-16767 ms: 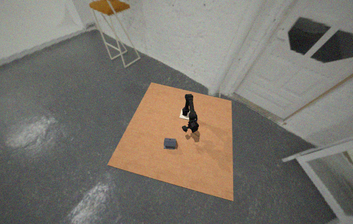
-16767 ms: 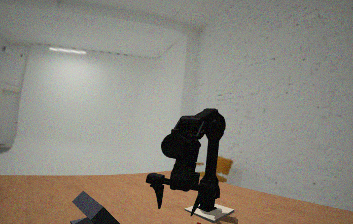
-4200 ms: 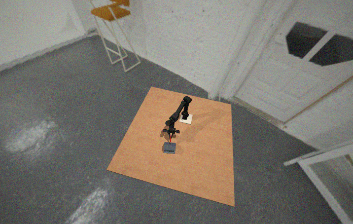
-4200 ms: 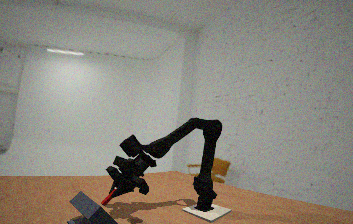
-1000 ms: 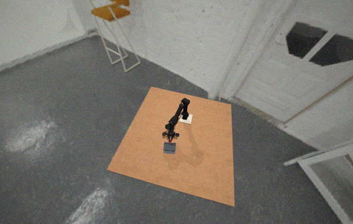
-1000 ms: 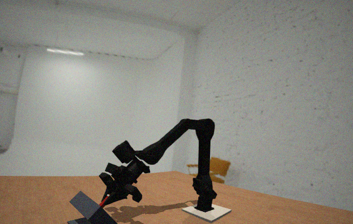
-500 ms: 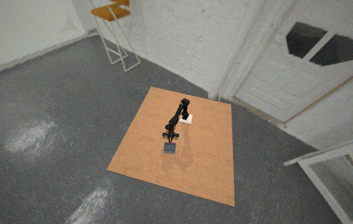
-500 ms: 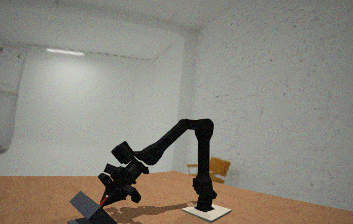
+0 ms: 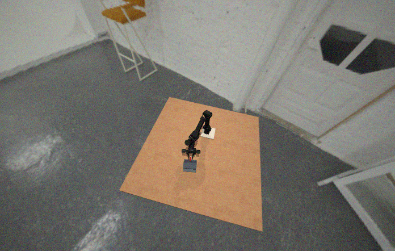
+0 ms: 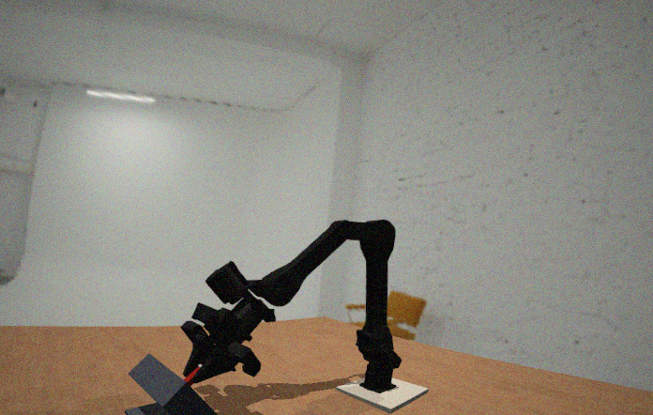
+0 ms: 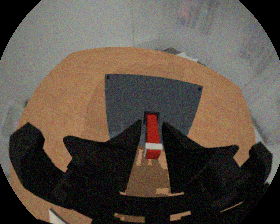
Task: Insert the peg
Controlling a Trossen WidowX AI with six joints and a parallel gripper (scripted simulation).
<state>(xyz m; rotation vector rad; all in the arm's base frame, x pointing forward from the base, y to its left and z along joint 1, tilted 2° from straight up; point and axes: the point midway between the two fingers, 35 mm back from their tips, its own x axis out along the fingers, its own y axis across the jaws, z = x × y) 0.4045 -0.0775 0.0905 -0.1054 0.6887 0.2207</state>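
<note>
My gripper tip is now 10 mm below the red peg and 10 mm past it. The rest, counted from my gripper tip: grey sloped panel (30 mm below, 30 mm ahead, 10 mm to the left).
</note>
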